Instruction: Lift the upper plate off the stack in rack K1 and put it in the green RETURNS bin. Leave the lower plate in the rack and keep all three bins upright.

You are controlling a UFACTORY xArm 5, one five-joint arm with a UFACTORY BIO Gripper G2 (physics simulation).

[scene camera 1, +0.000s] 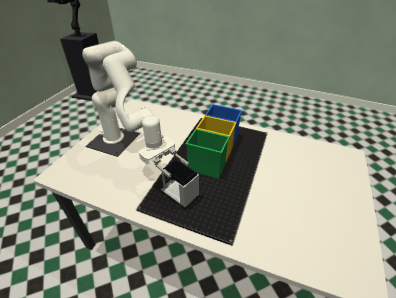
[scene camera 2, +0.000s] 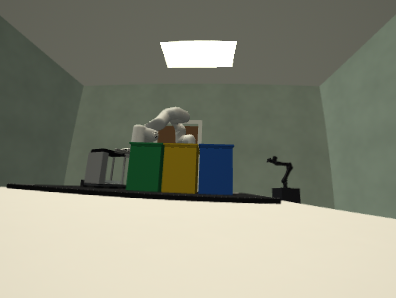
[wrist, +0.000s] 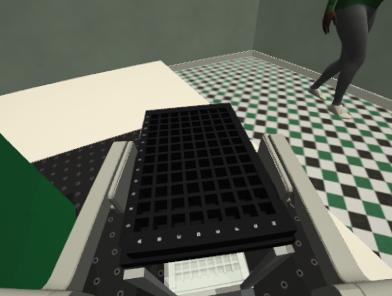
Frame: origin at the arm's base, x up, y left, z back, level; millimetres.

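Seen in the pictures: hand, its tool point: (scene camera 1: 175,167) (scene camera 2: 112,152) (wrist: 198,171); arm's base, origin of its link: (scene camera 1: 113,137).
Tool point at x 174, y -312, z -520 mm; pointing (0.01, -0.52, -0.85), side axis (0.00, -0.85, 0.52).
Pixels of each thing's top centre, then the offset from my tool point to it. Level surfaces: height alone.
- black upper plate, centre of its top: (wrist: 194,148) (scene camera 1: 179,170) (scene camera 2: 109,151) dy -9, dx -1, dz -19 mm
- white gridded lower plate, centre of its top: (wrist: 200,225) (scene camera 1: 180,190) dy -10, dx -134, dz -20 mm
- green bin, centre of its top: (scene camera 2: 152,147) (scene camera 1: 207,140) dy +209, dx +12, dz -93 mm
- yellow bin, centre of its top: (scene camera 2: 183,148) (scene camera 1: 216,125) dy +341, dx +12, dz -108 mm
- blue bin, centre of its top: (scene camera 2: 215,149) (scene camera 1: 223,112) dy +473, dx +12, dz -124 mm
- black mat, height of its surface: dx -168 mm
My gripper (scene camera 1: 175,167) (wrist: 200,167) is shut on the black upper plate (scene camera 1: 181,172) (wrist: 197,167), with one finger at each long side. The plate is roughly level at the top of rack K1, over its grey end panel (scene camera 1: 191,192) (scene camera 2: 96,170). Below it, a white gridded lower plate (scene camera 1: 173,191) (wrist: 207,272) lies in the rack, partly hidden. The green bin (scene camera 1: 206,161) (scene camera 2: 145,167) (wrist: 30,225) stands upright near the rack, to the left of the gripper in the wrist view.
The yellow bin (scene camera 1: 217,126) (scene camera 2: 180,169) and blue bin (scene camera 1: 225,114) (scene camera 2: 216,170) stand upright in a row beyond the green one, on the black mat (scene camera 1: 220,210). A person (wrist: 350,45) stands on the floor beyond the table. Another small arm stands on a black pedestal (scene camera 1: 80,65).
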